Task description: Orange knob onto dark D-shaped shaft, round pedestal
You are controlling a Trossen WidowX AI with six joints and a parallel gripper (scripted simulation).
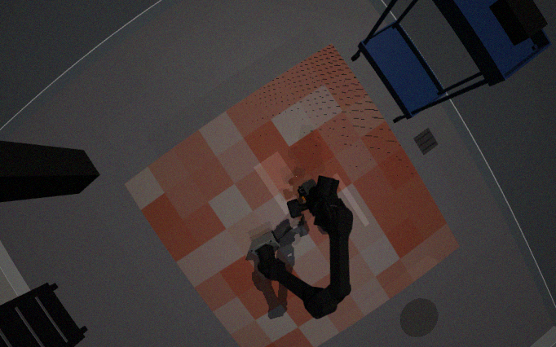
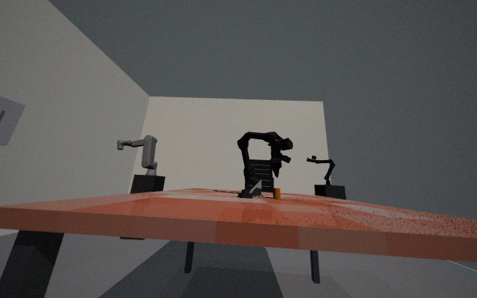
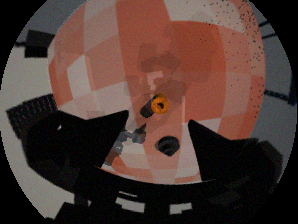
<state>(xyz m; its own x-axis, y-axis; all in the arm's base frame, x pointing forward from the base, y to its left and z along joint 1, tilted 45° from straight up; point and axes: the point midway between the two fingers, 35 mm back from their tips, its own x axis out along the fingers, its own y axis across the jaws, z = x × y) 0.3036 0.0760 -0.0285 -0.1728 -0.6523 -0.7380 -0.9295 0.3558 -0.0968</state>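
Right now my gripper tip is 9 cm above the orange knob. The rest, counted from my gripper tip: dark round pedestal (19 cm to the right, 9 cm below, 1 cm ahead).
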